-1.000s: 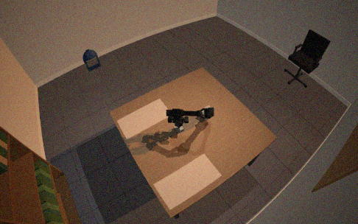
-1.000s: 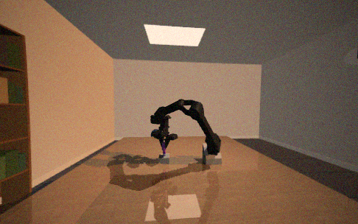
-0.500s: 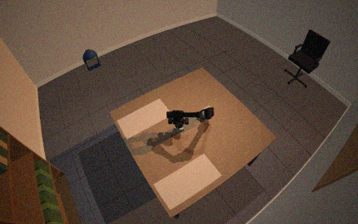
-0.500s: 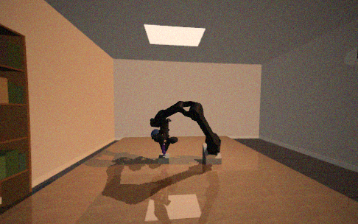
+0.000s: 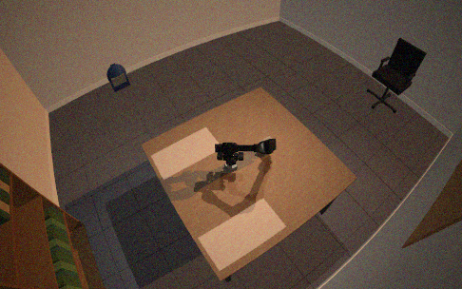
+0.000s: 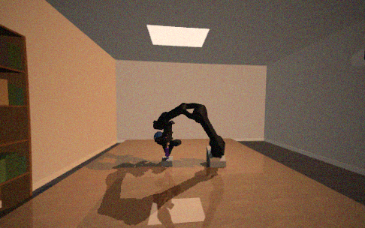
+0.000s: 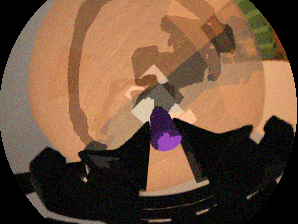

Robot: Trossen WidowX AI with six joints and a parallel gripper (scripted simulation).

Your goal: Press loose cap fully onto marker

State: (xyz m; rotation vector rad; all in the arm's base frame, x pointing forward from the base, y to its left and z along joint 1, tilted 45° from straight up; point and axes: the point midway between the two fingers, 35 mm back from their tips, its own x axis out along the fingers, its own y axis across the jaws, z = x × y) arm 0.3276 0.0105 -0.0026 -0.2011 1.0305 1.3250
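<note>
Right now the purple marker is right at my gripper tip. Round my gripper tip: purple cap: 10 mm above; holder block: 50 mm below.
</note>
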